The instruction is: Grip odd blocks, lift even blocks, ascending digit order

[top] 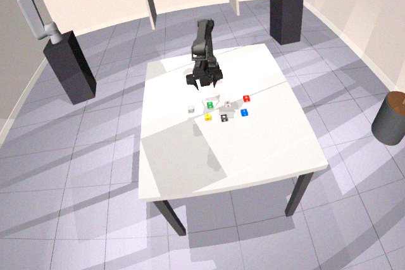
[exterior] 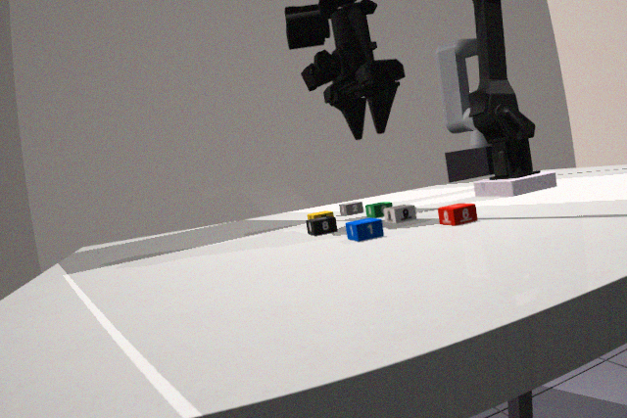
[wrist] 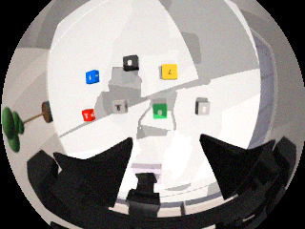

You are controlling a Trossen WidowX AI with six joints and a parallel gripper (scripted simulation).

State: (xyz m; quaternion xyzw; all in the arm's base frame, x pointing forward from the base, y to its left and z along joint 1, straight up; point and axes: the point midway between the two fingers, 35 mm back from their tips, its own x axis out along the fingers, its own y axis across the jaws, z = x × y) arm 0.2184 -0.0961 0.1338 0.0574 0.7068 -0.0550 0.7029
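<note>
Right now the green block is 11 cm below my gripper tip, 1 cm to the left of it and 1 cm ahead of it. Round my gripper tip: grey block: 11 cm below, 10 cm to the right, 1 cm behind; then yellow block: 11 cm below, 9 cm ahead, 3 cm to the right; then white-grey block: 11 cm below, 10 cm to the left, 4 cm ahead.
</note>
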